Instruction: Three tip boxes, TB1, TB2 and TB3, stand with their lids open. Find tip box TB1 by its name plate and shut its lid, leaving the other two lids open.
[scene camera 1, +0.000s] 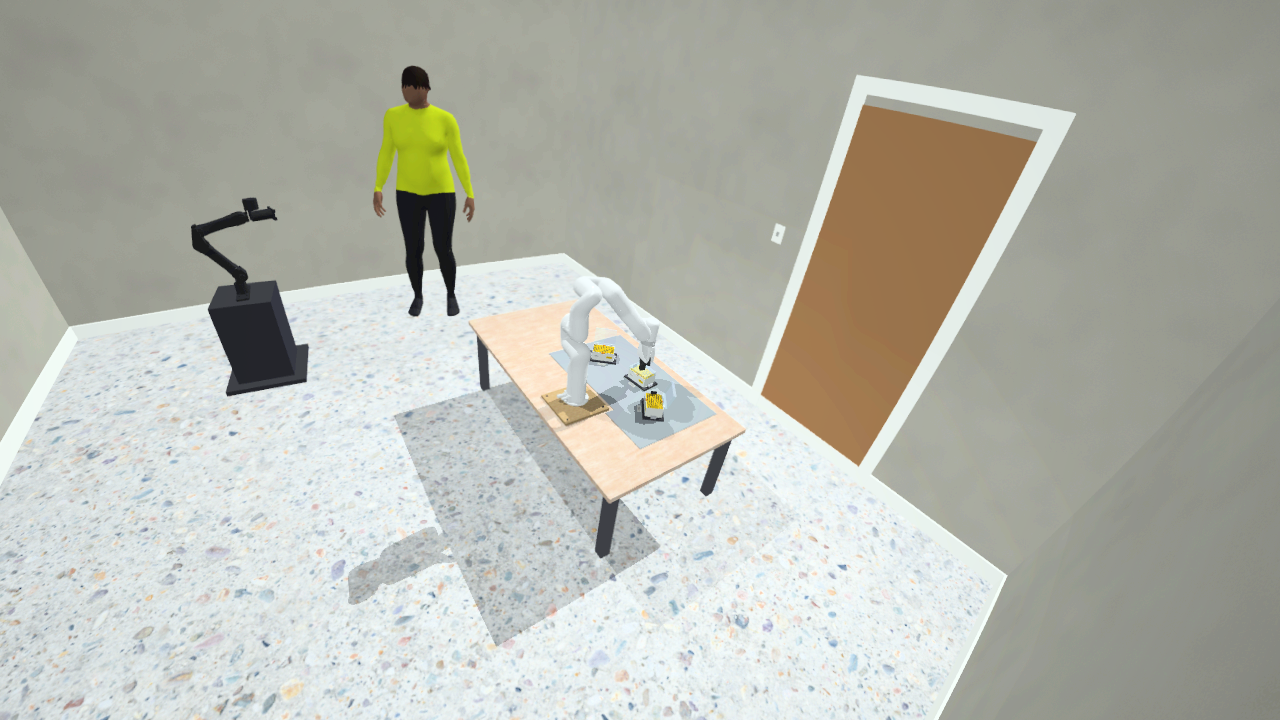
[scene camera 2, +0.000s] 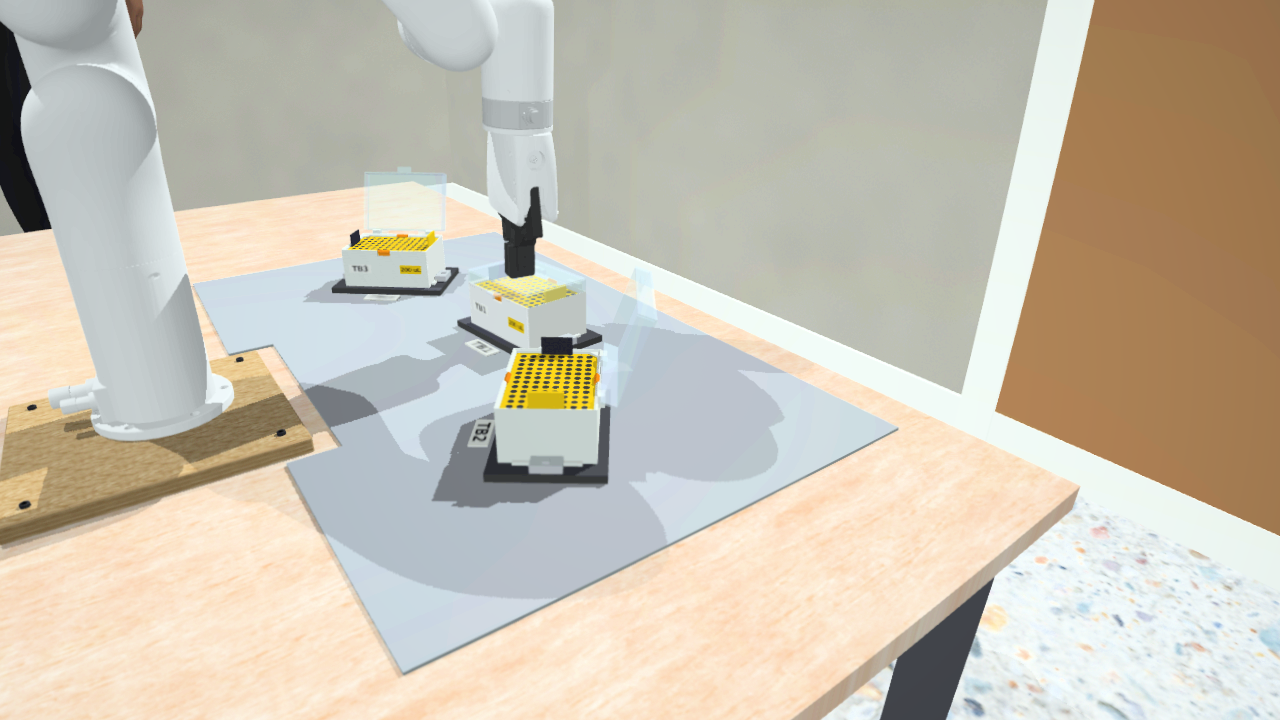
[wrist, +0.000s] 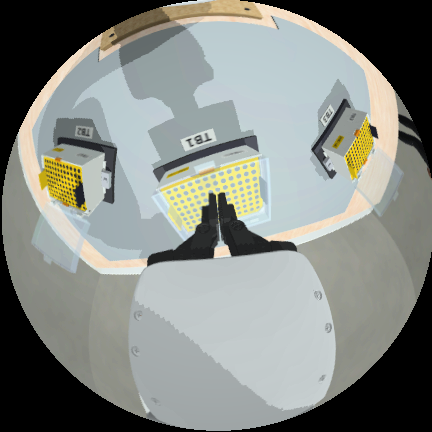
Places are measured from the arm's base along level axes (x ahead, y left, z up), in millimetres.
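Pixels of known places: gripper, between the fingertips: (scene camera 1: 641, 369) (scene camera 2: 520, 275) (wrist: 216, 203); arm's base, origin of its link: (scene camera 1: 575, 398) (scene camera 2: 165, 408).
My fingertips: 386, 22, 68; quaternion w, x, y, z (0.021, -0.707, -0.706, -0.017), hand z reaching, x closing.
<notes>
For each thing: its top centre in the pictures, then the offset to it from my fingertips, as dx, dy, dz. Level surfaces: height alone.
- Tip box TB1, centre of its top: (wrist: 216, 201) (scene camera 2: 517, 275) (scene camera 1: 641, 369) -3, +0, +0
- Tip box TB2, centre of its top: (scene camera 2: 538, 371) (wrist: 56, 179) (scene camera 1: 652, 399) -76, -224, -11
- Tip box TB3, centre of its top: (scene camera 2: 390, 240) (wrist: 363, 145) (scene camera 1: 603, 349) -92, +257, -11
- grey mat, height of its surface: dz -77
- wooden table, height of its surface: dz -80
Tip box TB1 (scene camera 1: 640, 377) (scene camera 2: 537, 324) (wrist: 232, 154) stands in the middle, behind its name plate (scene camera 2: 481, 347) (wrist: 198, 140). Its clear lid (scene camera 2: 537, 286) (wrist: 230, 180) lies down over the yellow tip rack; whether it is fully seated I cannot tell. My gripper (scene camera 1: 644, 365) (scene camera 2: 520, 272) (wrist: 216, 203) is shut and empty, pointing down with its tips at or just above this lid. Tip box TB2 (scene camera 1: 654, 410) (scene camera 2: 547, 438) (wrist: 92, 172) has its lid (scene camera 2: 633, 313) (wrist: 60, 242) upright. Tip box TB3 (scene camera 1: 605, 356) (scene camera 2: 384, 270) (wrist: 345, 135) has its lid (scene camera 2: 404, 201) (wrist: 381, 185) upright.
The boxes stand on a grey mat (scene camera 2: 572, 555) (wrist: 280, 75) on the wooden table (scene camera 1: 626, 474). My arm's base board (scene camera 2: 223, 447) lies at the mat's notch. A person (scene camera 1: 420, 152) and a black arm on a pedestal (scene camera 1: 255, 335) stand away from the table.
</notes>
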